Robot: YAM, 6 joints.
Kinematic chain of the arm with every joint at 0, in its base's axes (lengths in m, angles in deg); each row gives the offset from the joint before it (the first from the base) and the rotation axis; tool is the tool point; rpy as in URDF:
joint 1: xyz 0 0 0.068 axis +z
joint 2: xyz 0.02 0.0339 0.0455 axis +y
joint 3: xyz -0.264 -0.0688 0 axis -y
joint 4: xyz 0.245 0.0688 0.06 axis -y
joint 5: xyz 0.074 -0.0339 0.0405 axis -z
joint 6: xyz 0.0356 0 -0.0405 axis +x
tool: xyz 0 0 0 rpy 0 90 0
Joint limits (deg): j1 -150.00..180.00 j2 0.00..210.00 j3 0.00..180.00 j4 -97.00..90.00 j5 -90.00..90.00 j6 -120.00..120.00
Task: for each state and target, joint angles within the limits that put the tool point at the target. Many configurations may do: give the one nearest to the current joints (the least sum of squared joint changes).
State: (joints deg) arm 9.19 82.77 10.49 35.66 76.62 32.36
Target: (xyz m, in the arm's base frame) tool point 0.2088 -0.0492 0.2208
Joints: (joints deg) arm -3.89 66.30 21.91 40.19 78.78 32.36
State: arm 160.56 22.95 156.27 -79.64 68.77 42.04
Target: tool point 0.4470 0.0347 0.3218
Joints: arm 180.00 12.19 160.69 -80.96 77.09 42.04
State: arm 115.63 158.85 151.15 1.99 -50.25 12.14
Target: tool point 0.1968 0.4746 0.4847
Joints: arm 64.98 141.22 164.58 8.49 -39.03 12.14
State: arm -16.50 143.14 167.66 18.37 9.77 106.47
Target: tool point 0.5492 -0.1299 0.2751
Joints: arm -12.57 135.26 122.82 -3.59 11.85 106.47
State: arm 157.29 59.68 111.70 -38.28 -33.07 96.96
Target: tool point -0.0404 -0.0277 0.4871
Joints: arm 180.00 40.33 86.46 -55.37 -51.09 96.96
